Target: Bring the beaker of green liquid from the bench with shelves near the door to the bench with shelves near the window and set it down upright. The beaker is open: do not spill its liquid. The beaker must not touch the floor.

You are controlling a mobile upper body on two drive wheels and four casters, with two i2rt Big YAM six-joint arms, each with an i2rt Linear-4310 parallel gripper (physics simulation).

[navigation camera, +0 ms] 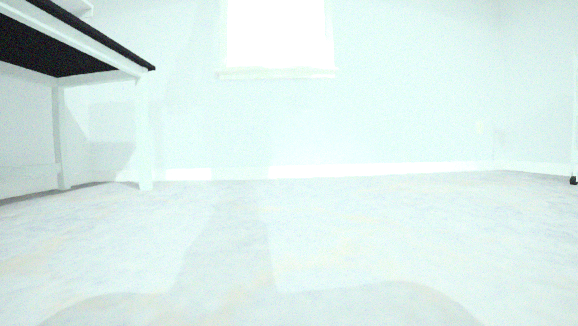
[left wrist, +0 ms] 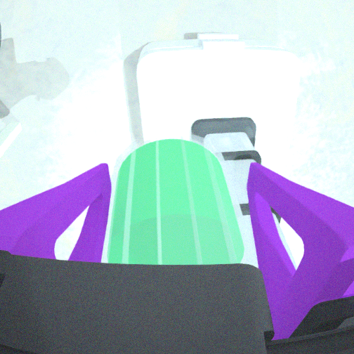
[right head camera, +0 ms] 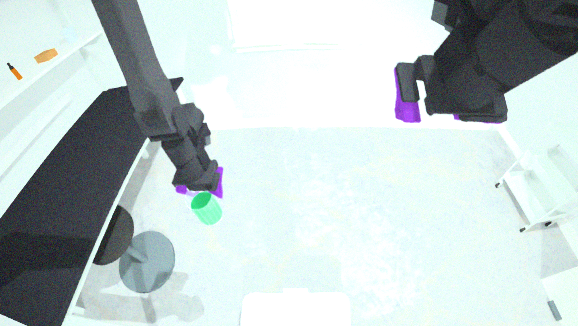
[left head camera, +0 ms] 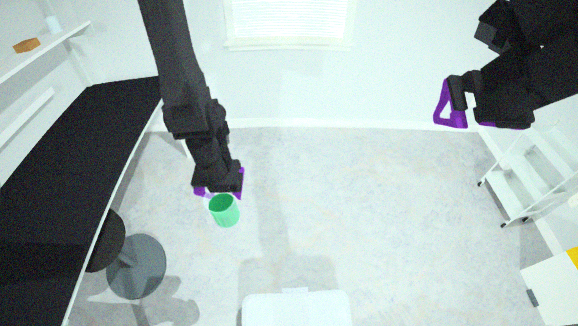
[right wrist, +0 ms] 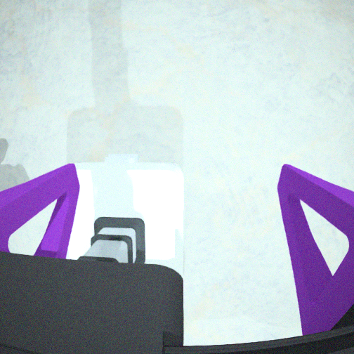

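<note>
The beaker of green liquid (left head camera: 224,212) (right head camera: 207,209) (left wrist: 172,210) is held above the floor, a little tilted in the head views, with the liquid inside. My left gripper (left head camera: 218,194) (right head camera: 201,191) (left wrist: 178,174) is shut on the beaker, with a purple finger on each side of it. My right gripper (left head camera: 475,122) (right head camera: 437,117) (right wrist: 178,175) is open and empty, high at the right of the head views. A bench with a black top (left head camera: 65,165) (right head camera: 65,175) (navigation camera: 95,37) and shelves above it stands at the left, near the window (left head camera: 290,22) (navigation camera: 280,35).
A stool (left head camera: 136,270) (right head camera: 146,265) stands partly under the bench edge. An orange-brown block (left head camera: 26,45) (right head camera: 46,55) lies on the shelf (left head camera: 45,51). A white cart (left head camera: 507,197) (right head camera: 530,205) stands at the right, with a white cabinet (left head camera: 555,290) nearer. My base (left head camera: 297,310) shows at the bottom.
</note>
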